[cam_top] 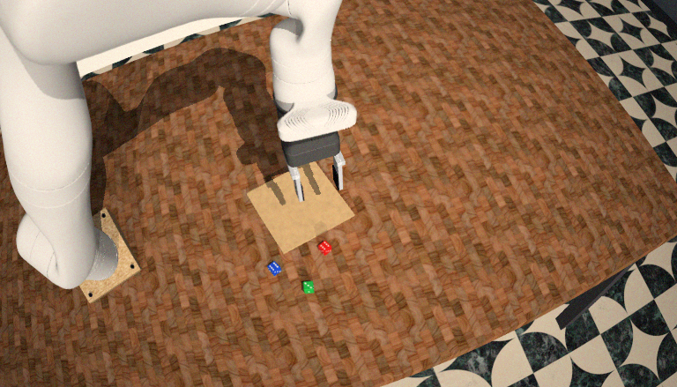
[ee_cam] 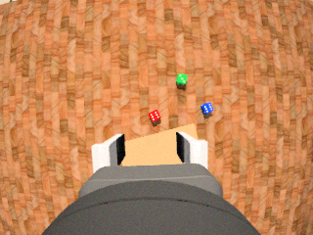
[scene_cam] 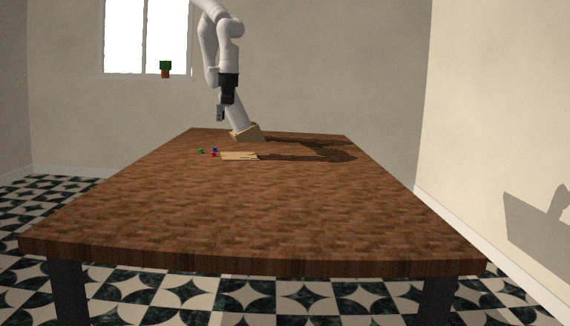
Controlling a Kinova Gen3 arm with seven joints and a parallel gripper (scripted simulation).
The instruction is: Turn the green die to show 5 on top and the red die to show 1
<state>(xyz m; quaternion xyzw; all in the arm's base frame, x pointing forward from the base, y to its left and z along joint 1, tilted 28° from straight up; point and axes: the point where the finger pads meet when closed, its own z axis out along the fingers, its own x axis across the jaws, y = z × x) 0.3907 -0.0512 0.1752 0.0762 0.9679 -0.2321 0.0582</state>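
Now: hand 7 cm past the green die, 8 cm to the left of it and 15 cm above it. From my hand the other things lie so: tan mat (1 cm behind, 8 cm to the left, 16 cm below); red die (1 cm behind, 2 cm to the right, 15 cm below); blue die (10 cm behind, 2 cm to the right, 15 cm below).
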